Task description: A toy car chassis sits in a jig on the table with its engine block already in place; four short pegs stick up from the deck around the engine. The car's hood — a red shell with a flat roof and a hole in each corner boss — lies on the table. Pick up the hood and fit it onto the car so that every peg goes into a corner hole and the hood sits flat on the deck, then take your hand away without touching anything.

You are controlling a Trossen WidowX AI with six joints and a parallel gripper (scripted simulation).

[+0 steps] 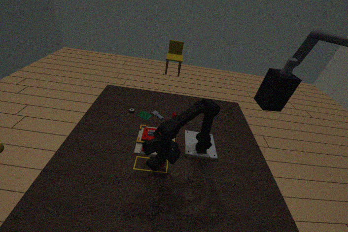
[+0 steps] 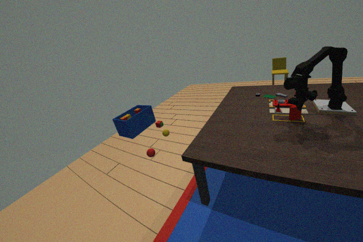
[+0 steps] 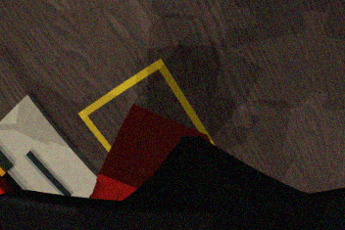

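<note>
The red hood is 1 cm ahead of my gripper tip, 2 cm to the right of it and 3 cm below it. Also, from my gripper tip: grey piece 3 cm ahead, 47 cm to the right, 7 cm below; green plate 14 cm ahead, 46 cm to the right, 8 cm below; grey jig plate 4 cm ahead, 23 cm to the right, 7 cm below.
</note>
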